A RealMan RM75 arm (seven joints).
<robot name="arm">
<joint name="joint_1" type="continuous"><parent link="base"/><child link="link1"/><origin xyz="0 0 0.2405" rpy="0 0 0"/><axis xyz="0 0 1"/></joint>
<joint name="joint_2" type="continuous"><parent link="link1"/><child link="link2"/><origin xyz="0 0 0" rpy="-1.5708 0 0"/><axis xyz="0 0 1"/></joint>
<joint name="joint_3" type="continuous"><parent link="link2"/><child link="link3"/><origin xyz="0 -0.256 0" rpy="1.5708 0 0"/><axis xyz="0 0 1"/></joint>
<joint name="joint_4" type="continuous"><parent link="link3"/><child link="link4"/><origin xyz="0 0 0" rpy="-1.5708 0 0"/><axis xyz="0 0 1"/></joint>
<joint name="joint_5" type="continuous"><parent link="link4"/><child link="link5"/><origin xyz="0 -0.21 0" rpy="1.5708 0 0"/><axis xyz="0 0 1"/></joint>
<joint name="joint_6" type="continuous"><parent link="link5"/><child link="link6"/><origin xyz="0 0 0" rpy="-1.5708 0 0"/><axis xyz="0 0 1"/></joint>
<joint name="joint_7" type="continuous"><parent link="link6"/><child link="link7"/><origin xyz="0 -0.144 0" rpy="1.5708 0 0"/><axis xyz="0 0 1"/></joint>
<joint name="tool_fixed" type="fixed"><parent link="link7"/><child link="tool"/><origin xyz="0 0 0" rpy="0 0 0"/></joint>
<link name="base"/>
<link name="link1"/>
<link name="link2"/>
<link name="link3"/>
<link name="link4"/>
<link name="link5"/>
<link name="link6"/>
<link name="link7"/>
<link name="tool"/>
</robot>
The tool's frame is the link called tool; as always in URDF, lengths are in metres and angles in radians. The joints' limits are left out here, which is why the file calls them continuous.
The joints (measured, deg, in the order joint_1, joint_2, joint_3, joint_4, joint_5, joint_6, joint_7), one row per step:
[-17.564, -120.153, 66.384, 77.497, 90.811, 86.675, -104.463]
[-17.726, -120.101, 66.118, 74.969, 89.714, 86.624, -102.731]
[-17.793, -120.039, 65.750, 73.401, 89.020, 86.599, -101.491]
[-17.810, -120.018, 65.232, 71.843, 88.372, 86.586, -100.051]
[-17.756, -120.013, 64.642, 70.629, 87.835, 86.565, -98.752]
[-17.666, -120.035, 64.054, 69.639, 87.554, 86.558, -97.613]
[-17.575, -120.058, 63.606, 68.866, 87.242, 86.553, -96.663]
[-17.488, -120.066, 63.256, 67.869, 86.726, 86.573, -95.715]
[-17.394, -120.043, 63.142, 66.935, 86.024, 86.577, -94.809]
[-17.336, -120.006, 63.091, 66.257, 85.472, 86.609, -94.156]
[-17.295, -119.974, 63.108, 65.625, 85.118, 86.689, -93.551]
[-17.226, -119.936, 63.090, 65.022, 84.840, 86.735, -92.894]
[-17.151, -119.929, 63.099, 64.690, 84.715, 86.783, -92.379]
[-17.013, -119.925, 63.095, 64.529, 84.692, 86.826, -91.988]
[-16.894, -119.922, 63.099, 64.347, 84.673, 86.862, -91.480]
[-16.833, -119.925, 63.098, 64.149, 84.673, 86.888, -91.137]
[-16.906, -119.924, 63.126, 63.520, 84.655, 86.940, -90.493]
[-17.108, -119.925, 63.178, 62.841, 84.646, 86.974, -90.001]
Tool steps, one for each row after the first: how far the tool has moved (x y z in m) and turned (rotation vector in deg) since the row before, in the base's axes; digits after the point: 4 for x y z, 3 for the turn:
[-0.0054, 0.0012, -0.0027, -0.064, -1.182, 0.410]
[-0.0040, 0.0009, -0.0007, 0.258, -0.721, 0.275]
[-0.0045, 0.0008, -0.0004, 0.498, -0.690, 0.256]
[-0.0041, 0.0006, 0.0004, 0.674, -0.569, 0.238]
[-0.0040, 0.0004, 0.0003, 0.648, -0.336, 0.263]
[-0.0030, 0.0002, 0.0003, 0.558, -0.329, 0.163]
[-0.0031, 0.0000, -0.0002, 0.397, -0.548, 0.239]
[-0.0023, -0.0002, -0.0005, 0.300, -0.625, 0.099]
[-0.0015, -0.0002, -0.0003, 0.196, -0.469, 0.031]
[-0.0015, -0.0004, -0.0008, 0.052, -0.277, -0.017]
[-0.0018, -0.0004, -0.0007, 0.138, -0.177, 0.008]
[-0.0012, -0.0005, -0.0006, 0.126, -0.026, -0.086]
[-0.0012, -0.0006, -0.0003, 0.129, 0.070, -0.043]
[-0.0011, -0.0006, -0.0004, 0.185, 0.113, -0.127]
[-0.0009, -0.0004, -0.0005, 0.079, 0.060, -0.045]
[-0.0013, -0.0002, -0.0016, -0.013, 0.030, -0.092]
[-0.0008, 0.0002, -0.0018, -0.144, -0.026, -0.074]

